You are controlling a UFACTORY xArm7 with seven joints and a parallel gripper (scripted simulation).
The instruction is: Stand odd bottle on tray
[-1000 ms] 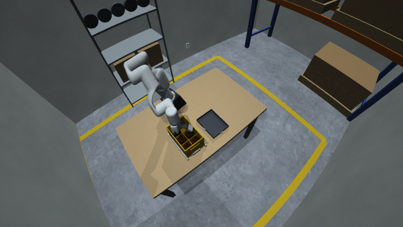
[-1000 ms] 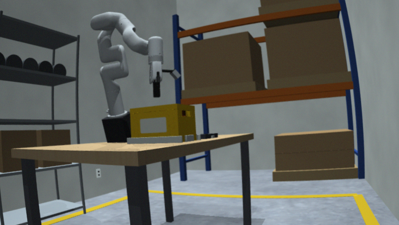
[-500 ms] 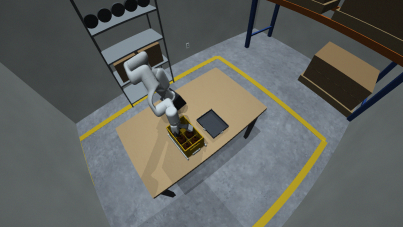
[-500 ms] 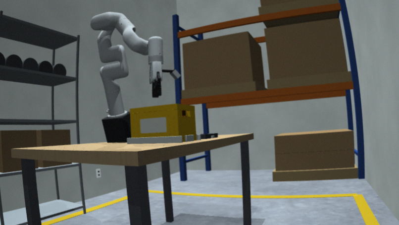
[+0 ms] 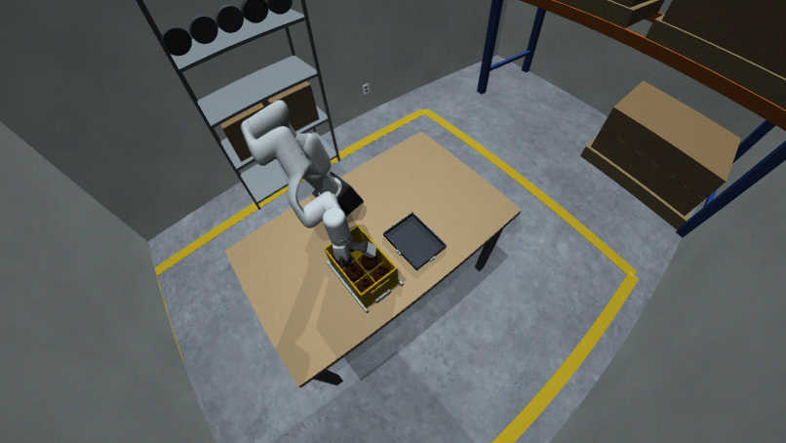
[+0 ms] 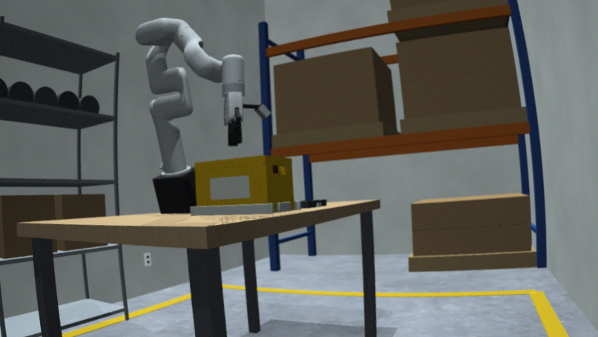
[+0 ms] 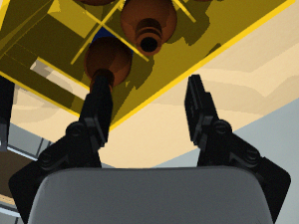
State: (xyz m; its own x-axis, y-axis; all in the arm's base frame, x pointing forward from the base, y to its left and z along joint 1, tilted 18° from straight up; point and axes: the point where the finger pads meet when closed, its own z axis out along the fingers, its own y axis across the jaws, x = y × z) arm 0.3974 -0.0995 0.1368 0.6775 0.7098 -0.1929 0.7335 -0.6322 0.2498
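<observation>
Right now the crate is 160 mm below my hand and 40 mm to the left of it. Round my hand: tray 340 mm to the left, 230 mm below; bottle 160 mm below, 90 mm to the left, 90 mm ahead.
</observation>
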